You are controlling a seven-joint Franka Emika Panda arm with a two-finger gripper.
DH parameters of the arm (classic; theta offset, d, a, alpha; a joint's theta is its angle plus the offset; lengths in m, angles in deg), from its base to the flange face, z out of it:
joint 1: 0 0.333 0 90
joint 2: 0 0 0 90
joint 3: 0 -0.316 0.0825 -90
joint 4: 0 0 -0.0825 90
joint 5: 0 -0.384 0 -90
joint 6: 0 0 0.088 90
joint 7: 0 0.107 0 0
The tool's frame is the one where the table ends.
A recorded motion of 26 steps. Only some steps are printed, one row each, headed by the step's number.
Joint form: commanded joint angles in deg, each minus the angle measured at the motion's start. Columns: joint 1, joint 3, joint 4, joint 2, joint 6, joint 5, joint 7.
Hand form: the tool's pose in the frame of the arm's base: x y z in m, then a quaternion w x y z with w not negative. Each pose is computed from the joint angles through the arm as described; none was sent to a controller.
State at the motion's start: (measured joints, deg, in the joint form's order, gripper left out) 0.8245 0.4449 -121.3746 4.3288 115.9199 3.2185 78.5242
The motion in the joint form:
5: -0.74 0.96 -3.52 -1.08 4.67 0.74 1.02
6: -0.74 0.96 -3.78 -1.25 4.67 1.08 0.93
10: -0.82 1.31 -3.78 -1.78 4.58 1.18 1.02
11: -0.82 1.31 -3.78 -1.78 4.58 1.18 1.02
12: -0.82 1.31 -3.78 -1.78 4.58 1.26 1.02
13: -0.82 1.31 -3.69 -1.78 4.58 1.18 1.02
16: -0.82 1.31 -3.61 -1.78 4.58 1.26 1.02
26: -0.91 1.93 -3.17 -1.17 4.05 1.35 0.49
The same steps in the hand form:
5: 0.5205 -0.0154 0.4134 0.02821 0.77229 -0.63454 0.01107
6: 0.5196 -0.0156 0.4098 0.03252 0.77375 -0.63258 0.00972
10: 0.5200 -0.0196 0.4049 0.03645 0.77116 -0.63557 0.00582
11: 0.5200 -0.0196 0.4049 0.03645 0.77116 -0.63557 0.00582
12: 0.5200 -0.0197 0.4049 0.03691 0.77138 -0.63527 0.00619
13: 0.5204 -0.0196 0.4056 0.03597 0.77116 -0.63560 0.00644
16: 0.5208 -0.0197 0.4062 0.03600 0.77137 -0.63533 0.00736
26: 0.5205 -0.0264 0.4145 0.03366 0.77038 -0.63660 0.01084

